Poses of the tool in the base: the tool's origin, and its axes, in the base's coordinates. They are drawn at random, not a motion.
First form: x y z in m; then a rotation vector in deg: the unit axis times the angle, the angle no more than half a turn.
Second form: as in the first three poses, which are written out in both.
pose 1, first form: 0.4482 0.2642 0.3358 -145.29 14.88 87.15
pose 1, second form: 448.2 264.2 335.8 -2.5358 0.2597 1.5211
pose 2, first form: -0.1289 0.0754 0.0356 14.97 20.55 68.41
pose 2, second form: -128.9 75.4 35.6 0.2613 0.3587 1.1940
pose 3, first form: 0.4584 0.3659 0.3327 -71.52 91.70 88.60
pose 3, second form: 458.4 365.9 332.7 -1.2483 1.6005 1.5464
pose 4, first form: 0.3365 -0.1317 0.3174 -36.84 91.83 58.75
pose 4, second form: 336.5 -131.7 317.4 -0.6430 1.6027 1.0254
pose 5, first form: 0.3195 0.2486 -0.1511 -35.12 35.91 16.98
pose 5, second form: 319.5 248.6 -151.1 -0.6130 0.6267 0.2964
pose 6, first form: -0.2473 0.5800 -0.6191 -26.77 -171.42 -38.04
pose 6, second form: -247.3 580.0 -619.1 -0.4672 -2.9918 -0.6639
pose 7, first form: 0.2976 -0.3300 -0.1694 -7.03 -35.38 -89.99
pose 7, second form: 297.6 -330.0 -169.4 -0.1227 -0.6175 -1.5706
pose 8, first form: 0.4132 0.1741 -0.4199 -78.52 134.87 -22.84
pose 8, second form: 413.2 174.1 -419.9 -1.3704 2.3539 -0.3986
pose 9, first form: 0.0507 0.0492 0.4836 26.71 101.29 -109.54
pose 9, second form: 50.7 49.2 483.6 0.4662 1.7678 -1.9118
